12 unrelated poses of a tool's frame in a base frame.
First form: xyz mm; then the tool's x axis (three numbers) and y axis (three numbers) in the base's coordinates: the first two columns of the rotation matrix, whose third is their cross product.
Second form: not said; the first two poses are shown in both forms.
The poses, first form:
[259 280 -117 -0.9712 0.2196 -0.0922 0.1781 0.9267 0.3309]
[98 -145 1 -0.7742 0.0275 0.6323 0.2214 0.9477 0.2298]
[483 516 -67 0.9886 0.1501 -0.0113 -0.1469 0.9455 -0.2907]
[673 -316 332 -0.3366 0.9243 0.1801 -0.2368 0.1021 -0.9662]
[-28 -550 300 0.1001 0.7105 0.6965 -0.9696 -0.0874 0.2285]
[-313 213 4 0.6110 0.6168 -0.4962 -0.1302 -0.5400 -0.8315]
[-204 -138 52 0.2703 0.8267 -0.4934 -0.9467 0.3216 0.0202]
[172 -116 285 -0.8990 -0.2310 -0.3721 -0.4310 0.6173 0.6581]
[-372 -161 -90 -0.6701 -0.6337 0.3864 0.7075 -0.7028 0.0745]
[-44 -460 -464 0.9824 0.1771 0.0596 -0.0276 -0.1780 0.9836]
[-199 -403 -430 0.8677 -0.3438 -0.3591 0.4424 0.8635 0.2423]
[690 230 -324 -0.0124 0.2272 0.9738 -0.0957 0.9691 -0.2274]
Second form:
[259 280 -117 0.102 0.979 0.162 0.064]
[98 -145 1 -0.067 -0.930 -0.147 0.329]
[483 516 -67 -0.147 -0.005 0.075 0.986]
[673 -316 332 -0.307 -0.560 0.596 0.487]
[-28 -550 300 0.356 -0.182 0.646 0.651]
[-313 213 4 -0.775 -0.157 0.412 0.453]
[-204 -138 52 -0.141 0.213 0.565 0.784]
[172 -116 285 -0.186 0.890 0.396 0.126]
[-372 -161 -90 -0.168 -0.110 -0.907 0.370]
[-44 -460 -464 0.763 0.049 0.080 0.639]
[-199 -403 -430 0.160 0.154 -0.206 0.953]
[690 230 -324 -0.047 -0.702 0.115 0.701]

